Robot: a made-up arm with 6 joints. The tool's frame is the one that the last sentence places. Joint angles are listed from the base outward.
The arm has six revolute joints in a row. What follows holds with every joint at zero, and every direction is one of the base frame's. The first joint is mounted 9.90 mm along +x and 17.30 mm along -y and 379.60 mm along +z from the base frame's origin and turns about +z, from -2.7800 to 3.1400 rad. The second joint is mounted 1.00 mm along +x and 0.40 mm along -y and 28.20 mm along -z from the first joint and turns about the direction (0, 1, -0.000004), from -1.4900 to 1.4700 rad. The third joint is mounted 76.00 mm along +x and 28.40 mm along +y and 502.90 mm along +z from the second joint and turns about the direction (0, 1, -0.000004), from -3.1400 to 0.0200 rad. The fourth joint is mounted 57.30 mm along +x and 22.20 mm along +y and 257.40 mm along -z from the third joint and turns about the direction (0, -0.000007, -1), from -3.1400 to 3.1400 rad. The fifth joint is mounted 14.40 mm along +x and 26.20 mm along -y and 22.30 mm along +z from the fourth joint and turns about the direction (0, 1, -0.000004), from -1.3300 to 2.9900 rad. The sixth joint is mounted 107.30 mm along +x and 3.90 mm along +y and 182.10 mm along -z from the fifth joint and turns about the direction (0, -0.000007, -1), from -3.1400 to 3.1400 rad. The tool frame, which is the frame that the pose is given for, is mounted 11.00 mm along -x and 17.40 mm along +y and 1.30 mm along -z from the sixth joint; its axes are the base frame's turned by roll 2.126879, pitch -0.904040 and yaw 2.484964 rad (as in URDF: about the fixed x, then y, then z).
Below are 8 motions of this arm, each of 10 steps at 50 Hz.
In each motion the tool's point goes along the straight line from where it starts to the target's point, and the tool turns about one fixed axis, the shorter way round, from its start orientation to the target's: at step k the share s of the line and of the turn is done. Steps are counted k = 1, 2, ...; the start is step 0. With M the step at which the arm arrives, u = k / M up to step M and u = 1 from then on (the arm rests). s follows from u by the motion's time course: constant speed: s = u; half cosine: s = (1 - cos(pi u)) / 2; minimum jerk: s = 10 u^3 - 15 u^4 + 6 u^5.
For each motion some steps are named. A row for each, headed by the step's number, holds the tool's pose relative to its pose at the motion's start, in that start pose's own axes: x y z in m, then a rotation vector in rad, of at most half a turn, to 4 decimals.
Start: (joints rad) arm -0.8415 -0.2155 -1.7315 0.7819 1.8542 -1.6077
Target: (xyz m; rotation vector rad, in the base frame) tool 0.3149 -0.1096 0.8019 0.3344 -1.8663 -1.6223
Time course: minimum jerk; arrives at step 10
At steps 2, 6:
2: -0.0013 -0.0036 0.0003 -0.0136 0.0081 0.0050
6: -0.0158 -0.0425 0.0032 -0.1599 0.0954 0.0587

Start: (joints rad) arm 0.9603 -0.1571 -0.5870 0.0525 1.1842 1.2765
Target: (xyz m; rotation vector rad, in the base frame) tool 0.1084 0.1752 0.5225 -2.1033 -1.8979 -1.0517
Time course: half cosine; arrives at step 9
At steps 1, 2, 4, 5, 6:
1: -0.0007 0.0002 -0.0007 -0.0018 -0.0040 0.0014
2: -0.0026 0.0008 -0.0027 -0.0071 -0.0155 0.0055
4: -0.0092 0.0028 -0.0097 -0.0252 -0.0547 0.0193
5: -0.0130 0.0040 -0.0137 -0.0358 -0.0777 0.0275
6: -0.0166 0.0052 -0.0176 -0.0458 -0.0993 0.0351

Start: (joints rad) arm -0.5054 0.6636 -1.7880 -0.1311 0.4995 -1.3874
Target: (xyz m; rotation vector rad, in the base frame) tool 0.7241 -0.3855 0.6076 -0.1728 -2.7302 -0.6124
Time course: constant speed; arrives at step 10
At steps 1, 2, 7, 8, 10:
1: 0.0007 0.0015 -0.0035 0.0029 -0.0071 -0.0021
2: 0.0014 0.0031 -0.0069 0.0057 -0.0142 -0.0041
7: 0.0050 0.0108 -0.0242 0.0200 -0.0498 -0.0145
8: 0.0057 0.0123 -0.0276 0.0229 -0.0569 -0.0166
10: 0.0072 0.0154 -0.0345 0.0286 -0.0711 -0.0207

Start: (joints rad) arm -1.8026 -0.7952 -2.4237 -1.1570 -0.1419 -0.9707
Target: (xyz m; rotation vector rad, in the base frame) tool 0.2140 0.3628 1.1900 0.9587 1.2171 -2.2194
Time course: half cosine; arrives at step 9
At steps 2, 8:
2: 0.0016 -0.0030 0.0082 -0.0212 0.0010 0.0116
8: 0.0129 -0.0251 0.0682 -0.1759 0.0085 0.0963

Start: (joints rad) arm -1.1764 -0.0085 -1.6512 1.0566 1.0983 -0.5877
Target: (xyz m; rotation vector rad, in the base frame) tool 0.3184 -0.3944 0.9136 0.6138 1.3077 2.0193
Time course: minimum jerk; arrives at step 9
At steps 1, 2, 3, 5, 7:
1: 0.0001 0.0003 0.0002 0.0018 0.0007 -0.0013
2: 0.0005 0.0019 0.0014 0.0117 0.0044 -0.0085
3: 0.0014 0.0052 0.0039 0.0322 0.0121 -0.0232
5: 0.0041 0.0149 0.0113 0.0926 0.0349 -0.0668
7: 0.0063 0.0229 0.0173 0.1417 0.0534 -0.1022

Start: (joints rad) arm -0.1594 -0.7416 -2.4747 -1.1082 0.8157 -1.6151
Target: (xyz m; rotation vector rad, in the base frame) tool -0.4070 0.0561 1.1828 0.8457 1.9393 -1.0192
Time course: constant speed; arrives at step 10
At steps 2, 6, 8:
2: 0.0073 -0.0020 -0.0075 0.0272 0.0031 0.0118
6: 0.0218 -0.0060 -0.0224 0.0817 0.0094 0.0354
8: 0.0291 -0.0079 -0.0299 0.1089 0.0126 0.0472

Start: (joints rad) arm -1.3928 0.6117 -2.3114 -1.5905 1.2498 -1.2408
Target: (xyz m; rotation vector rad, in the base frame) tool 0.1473 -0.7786 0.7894 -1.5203 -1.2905 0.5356
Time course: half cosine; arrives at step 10
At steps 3, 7, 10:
3: -0.0027 0.0226 -0.0099 0.0482 -0.0189 -0.0192
7: -0.0105 0.0870 -0.0380 0.1857 -0.0727 -0.0741
10: -0.0133 0.1096 -0.0478 0.2339 -0.0916 -0.0934

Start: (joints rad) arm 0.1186 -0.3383 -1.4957 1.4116 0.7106 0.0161
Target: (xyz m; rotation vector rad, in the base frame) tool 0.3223 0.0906 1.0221 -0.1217 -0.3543 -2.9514
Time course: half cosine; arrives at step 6
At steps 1, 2, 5, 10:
1: -0.0003 0.0009 0.0007 0.0022 0.0028 -0.0038
2: -0.0012 0.0034 0.0025 0.0082 0.0105 -0.0141
5: -0.0044 0.0127 0.0092 0.0304 0.0391 -0.0525
10: -0.0047 0.0136 0.0099 0.0326 0.0419 -0.0562

